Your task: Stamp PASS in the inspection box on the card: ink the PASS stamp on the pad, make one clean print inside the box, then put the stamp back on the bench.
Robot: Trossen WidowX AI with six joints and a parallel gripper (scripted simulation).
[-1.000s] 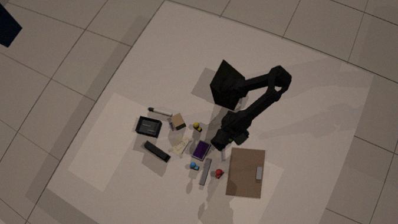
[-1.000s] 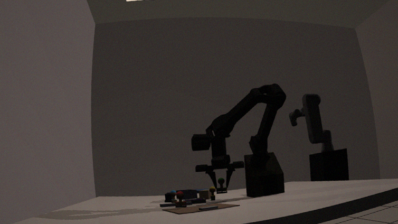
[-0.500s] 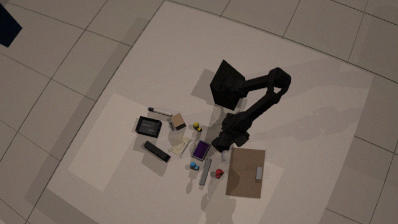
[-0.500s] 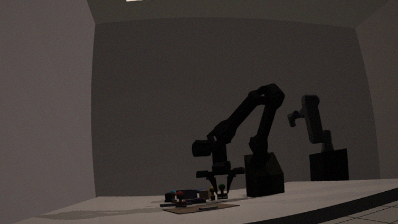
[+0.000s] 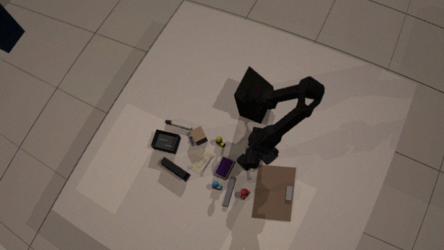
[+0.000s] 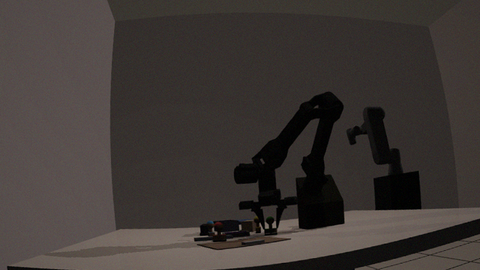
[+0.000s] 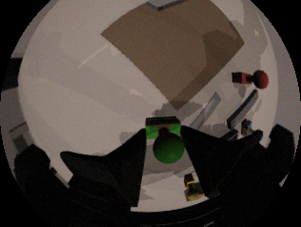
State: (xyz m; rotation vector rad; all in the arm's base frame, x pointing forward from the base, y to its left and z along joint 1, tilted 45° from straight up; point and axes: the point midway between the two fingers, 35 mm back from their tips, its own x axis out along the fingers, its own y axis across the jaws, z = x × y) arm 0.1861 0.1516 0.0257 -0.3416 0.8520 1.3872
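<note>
Right now my gripper tip is right at the green-knobbed stamp. Round my gripper tip: yellow stamp: 1 cm ahead, 19 cm to the right, 1 cm below; red stamp: 17 cm ahead, 2 cm to the left, 1 cm below; purple ink pad: 10 cm ahead, 12 cm to the right, 2 cm below.
</note>
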